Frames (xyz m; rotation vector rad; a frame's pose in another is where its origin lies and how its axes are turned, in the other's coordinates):
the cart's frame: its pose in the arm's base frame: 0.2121 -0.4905 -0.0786 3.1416 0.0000 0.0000
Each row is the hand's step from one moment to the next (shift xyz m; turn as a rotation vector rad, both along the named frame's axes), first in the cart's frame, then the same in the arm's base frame.
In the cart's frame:
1: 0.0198 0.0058 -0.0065 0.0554 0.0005 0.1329
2: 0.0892 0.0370 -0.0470 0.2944 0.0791 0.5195
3: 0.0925 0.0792 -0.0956 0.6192 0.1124 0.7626
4: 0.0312 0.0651 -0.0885 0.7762 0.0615 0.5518
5: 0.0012 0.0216 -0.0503 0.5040 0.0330 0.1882
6: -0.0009 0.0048 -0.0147 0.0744 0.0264 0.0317
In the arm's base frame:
1: 0.0198 -0.0058 0.0065 0.0554 -0.0005 -0.1329
2: 0.0892 -0.0370 0.0470 0.2944 -0.0791 -0.5195
3: 0.0925 -0.0792 0.0956 0.6192 -0.1124 -0.7626
4: 0.0312 -0.0651 0.0885 0.7762 -0.0615 -0.5518
5: 0.0012 -0.0216 0.0503 0.5040 -0.0330 -0.1882
6: -0.0009 -0.0048 0.0147 0.0744 -0.0264 -0.0317

